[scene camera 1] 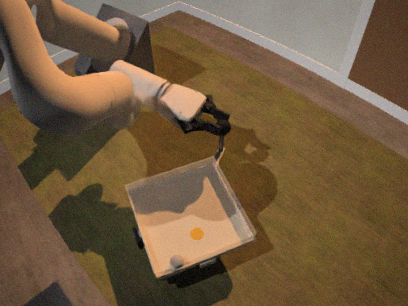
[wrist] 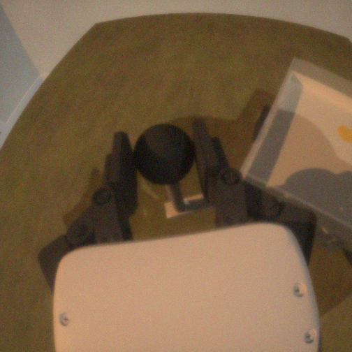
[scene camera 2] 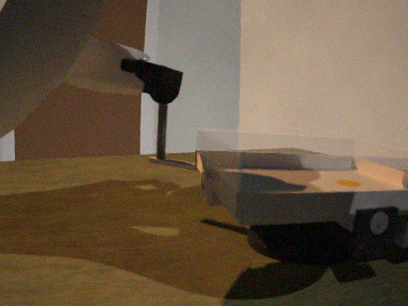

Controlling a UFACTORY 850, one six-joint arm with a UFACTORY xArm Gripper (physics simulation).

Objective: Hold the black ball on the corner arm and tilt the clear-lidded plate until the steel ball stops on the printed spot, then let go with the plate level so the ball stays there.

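Note:
My gripper point(scene camera 1: 226, 121) point(scene camera 2: 170, 86) point(wrist: 161, 141) is shut on the black ball point(scene camera 1: 223, 128) point(scene camera 2: 166, 96) point(wrist: 164, 155), which tops the upright post of the corner arm point(scene camera 1: 221, 146) point(scene camera 2: 161, 132) point(wrist: 192, 205). The arm joins a corner of the clear-lidded plate point(scene camera 1: 162, 240) point(scene camera 2: 290, 206) point(wrist: 325, 95). The plate looks near level; a slight tilt cannot be told. The steel ball point(scene camera 1: 176, 261) lies inside, close to the near wall and near corner in scene camera 1, apart from the orange printed spot point(scene camera 1: 197, 233) point(scene camera 2: 348, 183) point(wrist: 346, 133).
A dark round base point(scene camera 2: 300, 242) stands under the plate. Black brackets point(scene camera 1: 138, 237) point(scene camera 2: 372, 225) sit at its sides. The robot's grey mount block point(scene camera 1: 140, 42) stands at the back left. The plate's lid edge lies just right of my fingers in the wrist view.

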